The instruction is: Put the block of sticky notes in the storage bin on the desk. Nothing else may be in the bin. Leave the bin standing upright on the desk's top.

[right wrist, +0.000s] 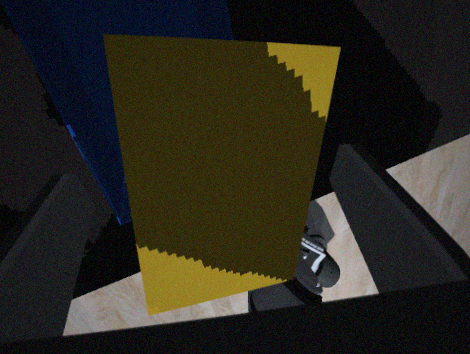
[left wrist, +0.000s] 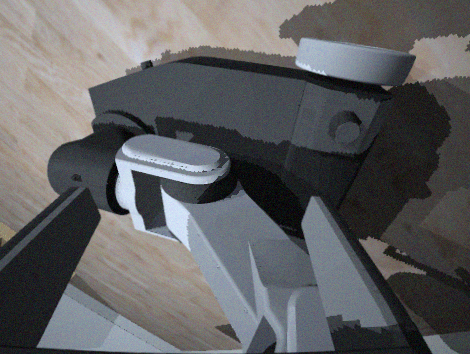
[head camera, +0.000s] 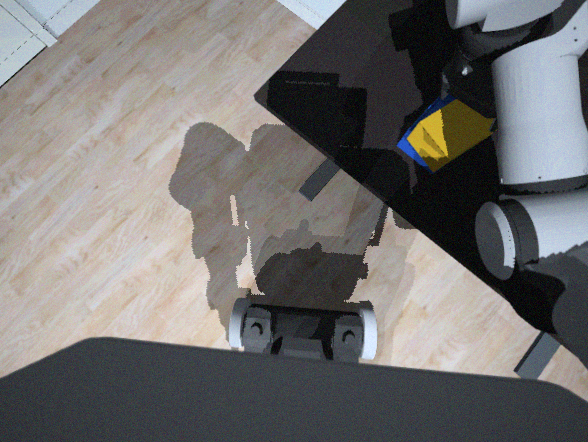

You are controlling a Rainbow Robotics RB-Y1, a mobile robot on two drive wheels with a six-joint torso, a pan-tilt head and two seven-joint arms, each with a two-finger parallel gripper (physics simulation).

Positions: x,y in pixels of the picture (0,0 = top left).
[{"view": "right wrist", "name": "my right gripper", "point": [212,176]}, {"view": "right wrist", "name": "blue storage bin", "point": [68,51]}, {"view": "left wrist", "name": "my left gripper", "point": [202,206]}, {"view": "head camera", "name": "my right gripper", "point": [468,110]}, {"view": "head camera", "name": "blue storage bin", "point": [404,144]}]
